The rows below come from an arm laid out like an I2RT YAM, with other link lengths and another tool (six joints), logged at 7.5 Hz.
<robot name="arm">
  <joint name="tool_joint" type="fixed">
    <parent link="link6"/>
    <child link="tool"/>
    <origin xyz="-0.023 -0.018 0.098" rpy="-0.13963 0 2.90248"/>
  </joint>
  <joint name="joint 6" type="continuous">
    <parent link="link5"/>
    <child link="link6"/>
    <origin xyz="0.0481 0 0.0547" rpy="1.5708 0 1.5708"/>
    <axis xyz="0 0 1"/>
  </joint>
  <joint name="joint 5" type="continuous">
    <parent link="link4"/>
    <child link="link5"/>
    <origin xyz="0.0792 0.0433 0.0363" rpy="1.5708 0 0"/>
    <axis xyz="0 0 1"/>
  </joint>
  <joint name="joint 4" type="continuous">
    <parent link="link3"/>
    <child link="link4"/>
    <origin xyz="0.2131 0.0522 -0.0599"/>
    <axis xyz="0 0 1"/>
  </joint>
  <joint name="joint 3" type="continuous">
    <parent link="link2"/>
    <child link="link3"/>
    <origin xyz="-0.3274 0 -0.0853" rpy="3.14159 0 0"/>
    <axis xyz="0 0 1"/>
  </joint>
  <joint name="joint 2" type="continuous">
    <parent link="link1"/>
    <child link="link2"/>
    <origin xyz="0.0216 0.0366 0.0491" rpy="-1.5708 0 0"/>
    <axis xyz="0 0 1"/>
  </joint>
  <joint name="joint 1" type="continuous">
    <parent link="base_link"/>
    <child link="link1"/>
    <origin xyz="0 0 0.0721"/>
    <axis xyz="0 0 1"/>
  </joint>
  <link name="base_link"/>
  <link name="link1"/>
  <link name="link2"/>
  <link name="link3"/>
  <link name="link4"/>
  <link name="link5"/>
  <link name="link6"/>
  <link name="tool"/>
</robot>
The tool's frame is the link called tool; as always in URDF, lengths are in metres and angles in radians. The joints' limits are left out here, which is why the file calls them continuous.
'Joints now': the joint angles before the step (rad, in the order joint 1, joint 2, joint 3, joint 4, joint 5, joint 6). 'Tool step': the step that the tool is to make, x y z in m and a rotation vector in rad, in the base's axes. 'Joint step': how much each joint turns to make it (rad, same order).
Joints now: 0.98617, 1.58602, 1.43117, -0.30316, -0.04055, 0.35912
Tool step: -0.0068, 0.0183, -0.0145, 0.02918, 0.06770, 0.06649
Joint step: 0.01047, 0.04069, -0.02123, 0.05255, -0.08256, 0.04010
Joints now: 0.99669, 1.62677, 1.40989, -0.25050, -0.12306, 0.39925
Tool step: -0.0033, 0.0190, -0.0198, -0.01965, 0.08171, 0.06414
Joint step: 0.00496, 0.06709, 0.03050, -0.02041, -0.07968, 0.02323
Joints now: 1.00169, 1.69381, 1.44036, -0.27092, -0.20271, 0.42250
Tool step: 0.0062, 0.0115, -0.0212, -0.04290, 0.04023, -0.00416
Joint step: 0.00270, 0.05818, 0.02312, -0.02010, 0.00016, 0.01310
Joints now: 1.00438, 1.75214, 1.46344, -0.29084, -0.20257, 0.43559
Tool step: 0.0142, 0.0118, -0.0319, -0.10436, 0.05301, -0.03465
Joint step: -0.00123, 0.09462, 0.08139, -0.10126, 0.03359, 0.01093
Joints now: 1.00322, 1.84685, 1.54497, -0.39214, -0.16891, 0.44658
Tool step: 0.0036, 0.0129, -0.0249, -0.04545, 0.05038, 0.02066
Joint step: 0.00004, 0.07387, 0.04305, -0.03463, -0.02740, -0.00021
